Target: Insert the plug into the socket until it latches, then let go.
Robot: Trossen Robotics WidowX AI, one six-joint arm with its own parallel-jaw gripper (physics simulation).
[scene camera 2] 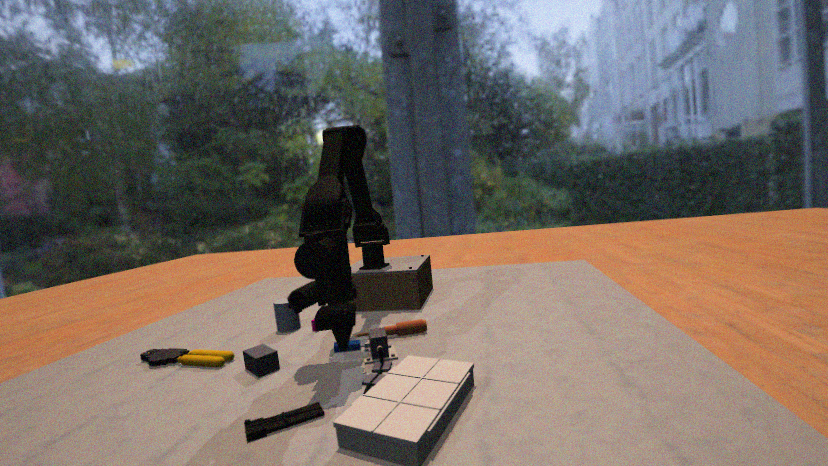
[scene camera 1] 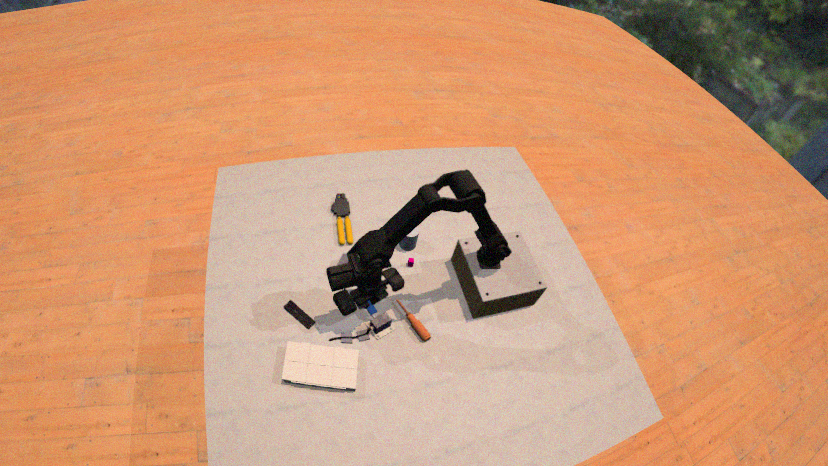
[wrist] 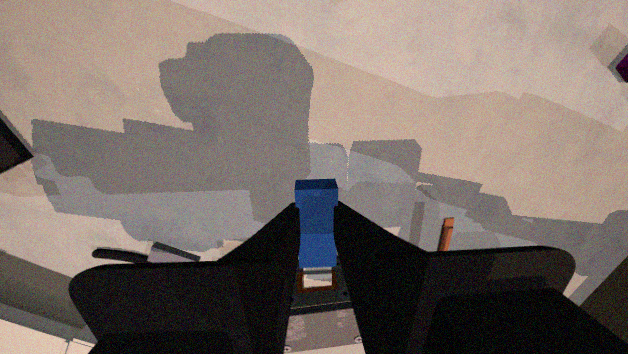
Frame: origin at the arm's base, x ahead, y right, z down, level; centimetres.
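Where they show: gripper, fingertip midpoint: (scene camera 2: 343, 348) (scene camera 1: 368, 305) (wrist: 315, 209); arm's base at its link origin: (scene camera 2: 374, 267) (scene camera 1: 488, 259).
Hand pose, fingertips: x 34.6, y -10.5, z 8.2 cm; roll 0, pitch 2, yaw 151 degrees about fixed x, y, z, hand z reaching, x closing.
Things, the pixels of their top centre, and the offset from my fingertips. "pt": a spot on its surface instead.
- blue plug at its top centre: (wrist: 318, 248) (scene camera 2: 352, 341) (scene camera 1: 371, 308) dx -0.8, dy -1.4, dz -1.1 cm
- socket at its top centre: (wrist: 314, 333) (scene camera 2: 377, 332) (scene camera 1: 379, 320) dx -2.8, dy -5.7, dz -2.2 cm
- orange screwdriver at its top centre: (wrist: 441, 320) (scene camera 2: 389, 324) (scene camera 1: 412, 317) dx -12.0, dy -3.8, dz -0.5 cm
- white tiled box at its top centre: (scene camera 2: 411, 388) (scene camera 1: 320, 364) dx +13.1, dy -18.7, dz -1.3 cm
- dark bar at its top centre: (scene camera 2: 284, 413) (scene camera 1: 299, 313) dx +19.6, dy -2.7, dz +0.7 cm
- dark block at its top centre: (scene camera 2: 259, 350) (scene camera 1: 345, 262) dx +6.6, dy +13.7, dz -1.3 cm
- yellow-handled pliers at a spot on its surface: (scene camera 2: 202, 357) (scene camera 1: 339, 231) pt dx +8.7, dy +26.7, dz +0.3 cm
- grey cylinder at its top centre: (scene camera 2: 285, 300) (scene camera 1: 410, 229) dx -13.1, dy +23.9, dz -4.8 cm
- magenta cube at its top centre: (scene camera 1: 411, 260) dx -13.3, dy +15.9, dz -0.3 cm
The blue plug (scene camera 1: 371, 309) (scene camera 2: 347, 346) (wrist: 317, 215) is held low over the mat, with its pale tip toward the socket. My gripper (scene camera 2: 343, 343) (wrist: 315, 209) is shut on the plug's blue body, one black finger on each side. The socket (scene camera 1: 380, 322) (scene camera 2: 378, 341) (wrist: 345, 295) is a dark housing on a light base with screws. In the wrist view the plug's pale tip overlaps the brown-rimmed opening, and a gap shows between the blue body and the socket face. How deep the tip sits cannot be told.
An orange screwdriver (scene camera 1: 418, 328) (scene camera 2: 408, 328) (wrist: 445, 235) lies beside the socket. A white tiled box (scene camera 1: 320, 365) (scene camera 2: 405, 399) and a dark bar (scene camera 1: 298, 313) (scene camera 2: 283, 421) lie near. A dark block (scene camera 2: 261, 360), yellow-handled pliers (scene camera 1: 344, 229) (scene camera 2: 202, 357), grey cylinder (scene camera 2: 286, 317) and magenta cube (scene camera 1: 410, 262) stand or lie around.
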